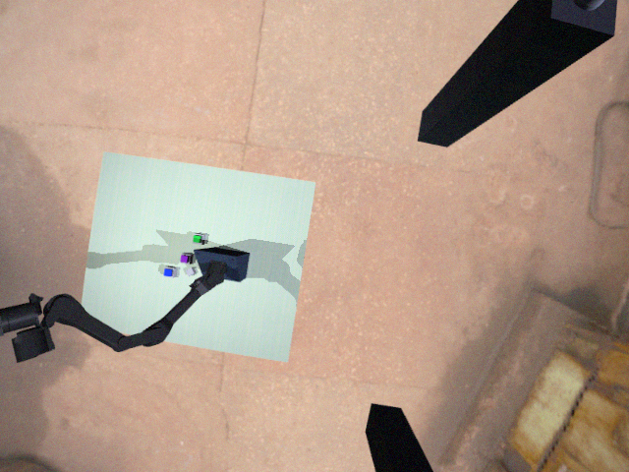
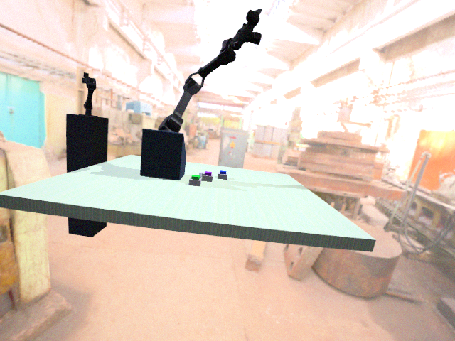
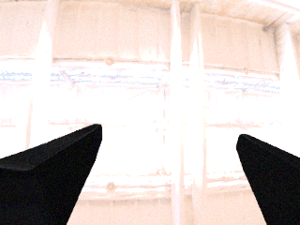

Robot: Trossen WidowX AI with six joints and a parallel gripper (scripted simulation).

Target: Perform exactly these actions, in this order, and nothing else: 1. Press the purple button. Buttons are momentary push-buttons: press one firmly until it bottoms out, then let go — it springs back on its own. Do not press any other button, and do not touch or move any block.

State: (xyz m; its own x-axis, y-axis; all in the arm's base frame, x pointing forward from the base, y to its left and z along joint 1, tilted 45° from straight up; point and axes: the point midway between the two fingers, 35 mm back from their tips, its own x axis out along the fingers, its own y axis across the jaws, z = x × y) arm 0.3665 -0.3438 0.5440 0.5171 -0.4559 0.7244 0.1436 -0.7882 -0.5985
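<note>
Right now the purple button is 15 cm behind my gripper tip, 13 cm to the right of it and 79 cm below it. From my gripper tip the other things lie so: blue button (8 cm behind, 5 cm to the right, 79 cm below); then green button (19 cm behind, 23 cm to the right, 79 cm below).
</note>
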